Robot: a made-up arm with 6 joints. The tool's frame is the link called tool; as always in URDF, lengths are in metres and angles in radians. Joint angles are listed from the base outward. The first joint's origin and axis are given. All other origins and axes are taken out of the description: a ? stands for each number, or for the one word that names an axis. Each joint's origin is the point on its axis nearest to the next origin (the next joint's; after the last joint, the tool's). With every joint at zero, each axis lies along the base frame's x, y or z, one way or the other. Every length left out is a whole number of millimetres.
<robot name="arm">
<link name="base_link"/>
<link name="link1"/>
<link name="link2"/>
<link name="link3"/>
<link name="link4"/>
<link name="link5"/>
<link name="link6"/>
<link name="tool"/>
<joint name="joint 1" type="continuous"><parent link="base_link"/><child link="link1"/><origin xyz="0 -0.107 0.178" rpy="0 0 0"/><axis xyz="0 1 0"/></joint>
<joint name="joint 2" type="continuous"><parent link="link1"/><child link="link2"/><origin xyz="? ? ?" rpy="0 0 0"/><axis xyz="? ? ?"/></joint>
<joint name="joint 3" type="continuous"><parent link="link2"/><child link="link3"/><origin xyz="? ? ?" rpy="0 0 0"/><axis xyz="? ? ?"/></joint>
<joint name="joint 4" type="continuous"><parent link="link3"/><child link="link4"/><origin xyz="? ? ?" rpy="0 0 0"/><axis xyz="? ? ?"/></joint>
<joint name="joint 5" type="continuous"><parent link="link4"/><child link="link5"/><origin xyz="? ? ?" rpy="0 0 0"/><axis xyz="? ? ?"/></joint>
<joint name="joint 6" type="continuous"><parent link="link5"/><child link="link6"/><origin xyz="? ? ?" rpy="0 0 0"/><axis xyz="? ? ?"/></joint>
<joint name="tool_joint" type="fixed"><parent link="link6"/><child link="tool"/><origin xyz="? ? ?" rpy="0 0 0"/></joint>
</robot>
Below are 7 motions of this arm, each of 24 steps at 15 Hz.
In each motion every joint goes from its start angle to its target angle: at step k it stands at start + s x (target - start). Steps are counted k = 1, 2, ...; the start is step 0. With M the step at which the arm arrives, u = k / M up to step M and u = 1 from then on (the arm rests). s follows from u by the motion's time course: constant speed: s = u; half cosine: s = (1 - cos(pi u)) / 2; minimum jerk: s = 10 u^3 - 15 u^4 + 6 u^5.
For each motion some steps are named. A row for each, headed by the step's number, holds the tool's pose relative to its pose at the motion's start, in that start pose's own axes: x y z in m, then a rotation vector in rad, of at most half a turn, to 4 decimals.
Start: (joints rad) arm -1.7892 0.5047 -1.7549 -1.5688 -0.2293 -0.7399
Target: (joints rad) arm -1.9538 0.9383 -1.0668 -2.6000 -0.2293 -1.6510
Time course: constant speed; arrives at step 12
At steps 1, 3, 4, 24:
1: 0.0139 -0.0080 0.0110 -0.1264 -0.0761 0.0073
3: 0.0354 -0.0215 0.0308 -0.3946 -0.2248 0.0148
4: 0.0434 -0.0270 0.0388 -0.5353 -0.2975 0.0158
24: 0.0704 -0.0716 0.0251 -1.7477 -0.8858 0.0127

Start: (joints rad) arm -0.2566 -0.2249 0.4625 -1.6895 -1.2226 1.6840
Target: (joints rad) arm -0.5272 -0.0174 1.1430 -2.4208 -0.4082 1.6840
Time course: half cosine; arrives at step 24
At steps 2, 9, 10, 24:
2: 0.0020 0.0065 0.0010 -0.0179 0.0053 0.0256
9: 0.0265 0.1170 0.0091 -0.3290 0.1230 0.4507
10: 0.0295 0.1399 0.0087 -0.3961 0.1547 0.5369
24: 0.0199 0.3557 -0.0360 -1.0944 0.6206 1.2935

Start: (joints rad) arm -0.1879 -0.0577 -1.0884 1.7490 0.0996 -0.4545
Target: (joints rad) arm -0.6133 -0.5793 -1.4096 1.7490 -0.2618 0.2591
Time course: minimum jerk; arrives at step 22
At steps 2, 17, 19, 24:
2: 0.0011 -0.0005 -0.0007 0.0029 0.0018 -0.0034
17: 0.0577 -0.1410 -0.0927 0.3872 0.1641 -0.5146
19: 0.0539 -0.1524 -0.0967 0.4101 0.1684 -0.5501
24: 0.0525 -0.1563 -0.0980 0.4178 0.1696 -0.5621

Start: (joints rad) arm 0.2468 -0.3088 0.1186 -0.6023 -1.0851 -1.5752
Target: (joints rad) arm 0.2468 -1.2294 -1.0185 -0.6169 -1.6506 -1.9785
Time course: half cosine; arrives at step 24
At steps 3, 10, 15, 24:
3: 0.0015 0.0139 -0.0245 -0.0020 0.0486 0.0438
10: -0.0416 0.1858 -0.2155 0.0487 0.3909 0.5007
15: -0.1788 0.4116 -0.3069 0.2086 0.5474 1.0283
24: -0.3760 0.6229 -0.2593 0.4544 0.5030 1.5586

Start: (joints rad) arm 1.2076 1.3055 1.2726 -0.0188 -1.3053 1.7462
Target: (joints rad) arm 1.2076 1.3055 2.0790 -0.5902 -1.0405 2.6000
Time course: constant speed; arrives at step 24
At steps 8, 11, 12, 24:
8: -0.0003 -0.0370 -0.1734 0.1831 0.3342 0.0146
11: -0.0159 -0.0480 -0.2366 0.2563 0.4656 0.0066
12: -0.0230 -0.0512 -0.2571 0.2810 0.5101 0.0021
24: -0.1695 -0.0745 -0.4641 0.5753 1.0626 -0.1284

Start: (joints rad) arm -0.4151 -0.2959 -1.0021 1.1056 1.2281 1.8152
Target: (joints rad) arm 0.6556 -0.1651 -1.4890 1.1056 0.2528 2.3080
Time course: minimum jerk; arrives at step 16
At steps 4, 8, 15, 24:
4: 0.0223 -0.0126 0.0484 0.1125 0.0909 -0.0740
8: 0.1404 -0.0796 0.1672 0.4765 0.4305 -0.3938
15: 0.2940 -0.1578 0.1635 0.7614 0.8281 -0.8516
24: 0.2946 -0.1580 0.1632 0.7622 0.8298 -0.8538

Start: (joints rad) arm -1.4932 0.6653 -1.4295 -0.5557 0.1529 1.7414
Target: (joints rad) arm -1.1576 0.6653 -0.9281 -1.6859 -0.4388 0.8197
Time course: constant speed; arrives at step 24
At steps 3, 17, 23, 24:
3: 0.0295 -0.0029 -0.0402 -0.0202 0.1598 -0.0447
17: 0.1584 0.0664 -0.2840 -0.3073 0.9610 0.1587
23: 0.1785 0.1498 -0.4077 -0.5063 1.2309 0.4659
24: 0.1780 0.1668 -0.4279 -0.5426 1.2660 0.5290

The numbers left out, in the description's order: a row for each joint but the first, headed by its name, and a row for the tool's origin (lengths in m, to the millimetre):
joint 2: xyz -0.147 0 -0.193, axis 0 0 1
joint 3: xyz 0.162 -0.051 0, axis 1 0 0
joint 4: xyz 0 -0.058 -0.533, axis 0 0 -1
joint 5: xyz 0.089 -0.012 0, axis 0 -1 0
joint 6: xyz -0.049 0 0.12, axis 1 0 0
tool: xyz 0 -0.096 0.057

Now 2 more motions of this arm.
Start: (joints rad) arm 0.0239 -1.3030 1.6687 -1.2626 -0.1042 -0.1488
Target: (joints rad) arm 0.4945 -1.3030 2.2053 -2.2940 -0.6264 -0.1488
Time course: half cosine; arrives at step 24
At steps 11, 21, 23, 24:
11: 0.1155 0.0633 0.0582 -0.0939 0.1279 0.4084
21: 0.2196 0.1876 0.1107 -0.3624 0.2725 0.8606
23: 0.2242 0.1965 0.1128 -0.3851 0.2811 0.8872
24: 0.2247 0.1976 0.1130 -0.3881 0.2822 0.8906

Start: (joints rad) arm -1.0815 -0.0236 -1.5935 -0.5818 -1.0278 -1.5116
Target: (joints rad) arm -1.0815 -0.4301 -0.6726 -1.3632 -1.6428 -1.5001
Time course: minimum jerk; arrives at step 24
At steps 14, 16, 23, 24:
14: -0.0435 -0.0462 0.3761 -0.1858 -0.6928 0.1552
16: -0.0863 -0.0708 0.4369 -0.2370 -0.7980 0.1383
23: -0.1644 -0.1167 0.5085 -0.3131 -0.9222 0.0828
24: -0.1646 -0.1169 0.5087 -0.3133 -0.9225 0.0826

